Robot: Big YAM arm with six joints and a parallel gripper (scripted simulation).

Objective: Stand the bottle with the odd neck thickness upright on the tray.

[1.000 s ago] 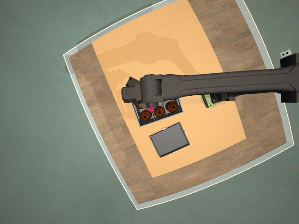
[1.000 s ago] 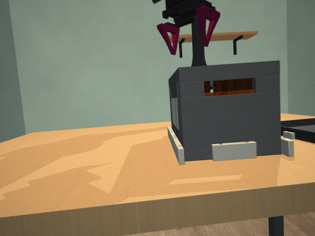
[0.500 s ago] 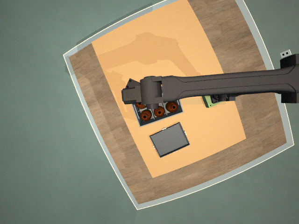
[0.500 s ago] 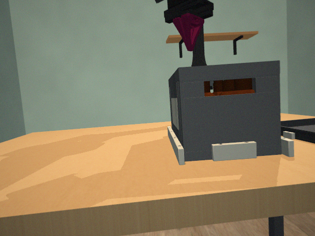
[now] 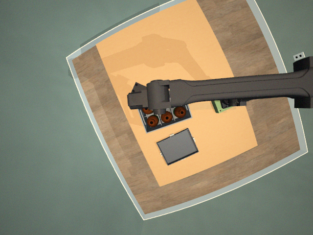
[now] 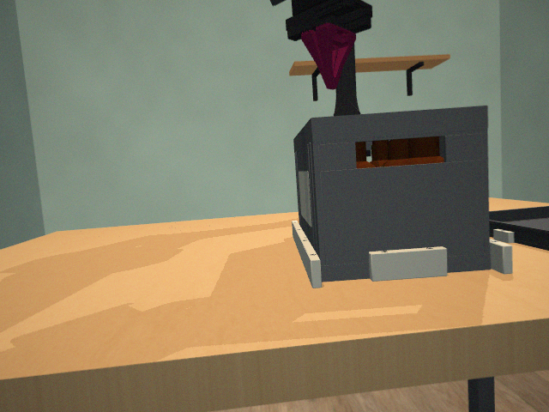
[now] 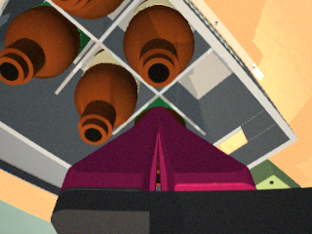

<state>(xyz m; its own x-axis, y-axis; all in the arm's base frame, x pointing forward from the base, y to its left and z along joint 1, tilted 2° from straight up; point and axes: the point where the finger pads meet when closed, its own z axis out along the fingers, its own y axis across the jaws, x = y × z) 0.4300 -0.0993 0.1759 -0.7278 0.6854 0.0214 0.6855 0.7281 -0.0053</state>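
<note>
My gripper is now 15 cm above the dark grey crate and 5 cm to the right of it. The rest, counted from my hand: grey tray 33 cm to the left, 22 cm below, 2 cm behind.
</note>
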